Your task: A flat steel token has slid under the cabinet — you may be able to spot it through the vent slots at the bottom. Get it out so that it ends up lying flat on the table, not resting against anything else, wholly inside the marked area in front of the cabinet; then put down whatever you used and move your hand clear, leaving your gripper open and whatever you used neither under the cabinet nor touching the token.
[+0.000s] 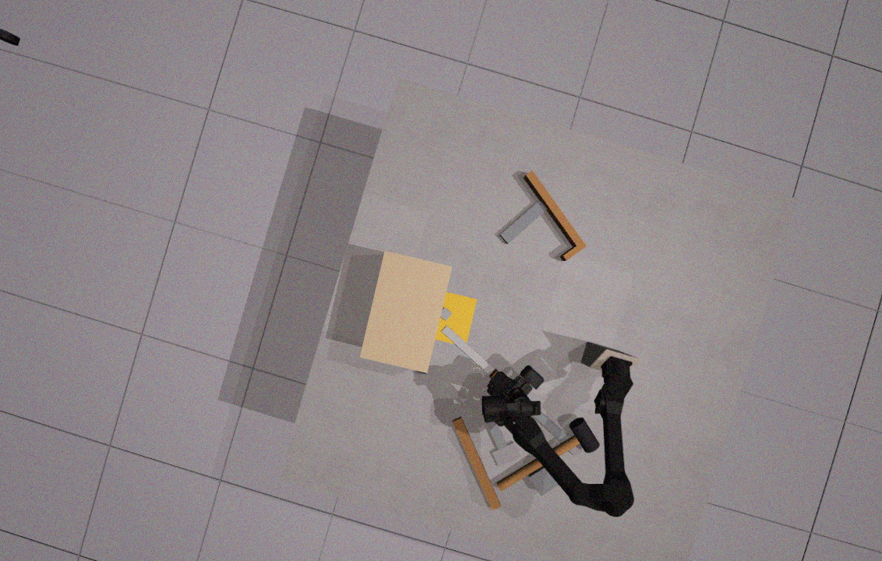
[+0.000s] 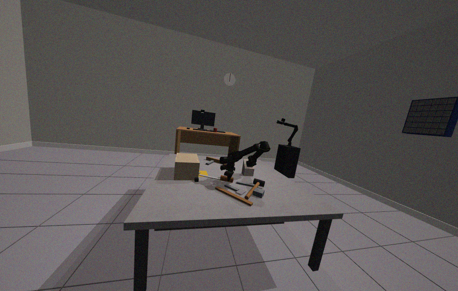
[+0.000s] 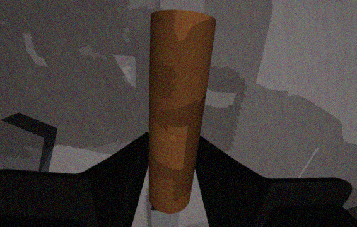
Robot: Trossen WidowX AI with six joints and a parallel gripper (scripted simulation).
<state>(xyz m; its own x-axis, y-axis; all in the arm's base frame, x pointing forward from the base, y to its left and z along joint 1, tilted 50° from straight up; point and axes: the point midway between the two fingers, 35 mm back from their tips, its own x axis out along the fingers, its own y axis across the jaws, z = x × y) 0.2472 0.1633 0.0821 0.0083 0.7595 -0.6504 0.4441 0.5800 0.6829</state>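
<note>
The grey l-shaped bracket is 2 cm behind my gripper tip and 17 cm to the left of it. From my gripper tip the other things lie so: grey block: 17 cm behind, 23 cm to the left, 1 cm above; then wooden stick: 3 cm ahead, 25 cm to the left; then grey steel token: 25 cm ahead, 17 cm to the right.
</note>
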